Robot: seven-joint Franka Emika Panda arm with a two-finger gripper.
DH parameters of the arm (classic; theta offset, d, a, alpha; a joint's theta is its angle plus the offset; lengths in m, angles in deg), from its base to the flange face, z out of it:
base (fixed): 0 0 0 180
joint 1: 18.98 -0.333 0 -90
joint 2: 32.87 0 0 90
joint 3: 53.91 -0.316 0.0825 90
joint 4: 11.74 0 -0.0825 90
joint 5: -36.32 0.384 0 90
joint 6: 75.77 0 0.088 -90
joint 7: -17.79 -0.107 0 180
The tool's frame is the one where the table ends.
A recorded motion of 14 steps. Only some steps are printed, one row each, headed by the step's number.
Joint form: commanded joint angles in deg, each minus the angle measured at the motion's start. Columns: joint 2, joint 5, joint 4, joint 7, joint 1, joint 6, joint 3.
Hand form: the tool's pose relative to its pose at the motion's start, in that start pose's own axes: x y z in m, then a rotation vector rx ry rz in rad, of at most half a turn. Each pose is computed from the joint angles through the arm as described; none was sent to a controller.
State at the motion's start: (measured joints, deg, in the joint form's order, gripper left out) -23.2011 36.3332 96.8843 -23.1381 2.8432 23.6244 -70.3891
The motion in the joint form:
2: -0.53 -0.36 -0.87 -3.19 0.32 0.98 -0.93
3: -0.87 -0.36 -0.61 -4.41 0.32 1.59 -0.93
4: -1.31 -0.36 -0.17 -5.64 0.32 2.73 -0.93
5: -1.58 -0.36 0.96 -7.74 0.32 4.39 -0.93
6: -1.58 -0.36 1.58 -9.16 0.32 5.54 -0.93
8: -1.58 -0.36 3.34 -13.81 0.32 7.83 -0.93
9: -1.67 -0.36 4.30 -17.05 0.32 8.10 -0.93
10: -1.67 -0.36 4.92 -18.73 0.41 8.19 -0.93
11: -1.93 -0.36 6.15 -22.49 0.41 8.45 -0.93
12: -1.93 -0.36 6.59 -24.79 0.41 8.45 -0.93
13: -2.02 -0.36 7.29 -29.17 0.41 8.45 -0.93
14: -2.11 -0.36 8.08 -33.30 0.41 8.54 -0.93
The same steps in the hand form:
2: 0.0007 -0.0072 -0.0042 0.0113 0.0211 0.0437
3: 0.0024 -0.0084 0.0000 0.0131 0.0201 0.0647
4: 0.0050 -0.0102 0.0057 0.0184 0.0219 0.0858
5: 0.0067 -0.0115 0.0150 0.0232 0.0239 0.1221
6: 0.0073 -0.0122 0.0184 0.0301 0.0300 0.1468
8: 0.0078 -0.0127 0.0296 0.0383 0.0350 0.2278
9: 0.0069 -0.0119 0.0381 0.0293 0.0248 0.2842
10: 0.0065 -0.0105 0.0432 0.0224 0.0184 0.3150
11: 0.0053 -0.0093 0.0554 0.0069 0.0036 0.3804
12: 0.0045 -0.0086 0.0590 0.0008 -0.0011 0.4204
13: 0.0033 -0.0076 0.0657 -0.0104 -0.0094 0.4967
14: 0.0020 -0.0064 0.0729 -0.0223 -0.0168 0.5686

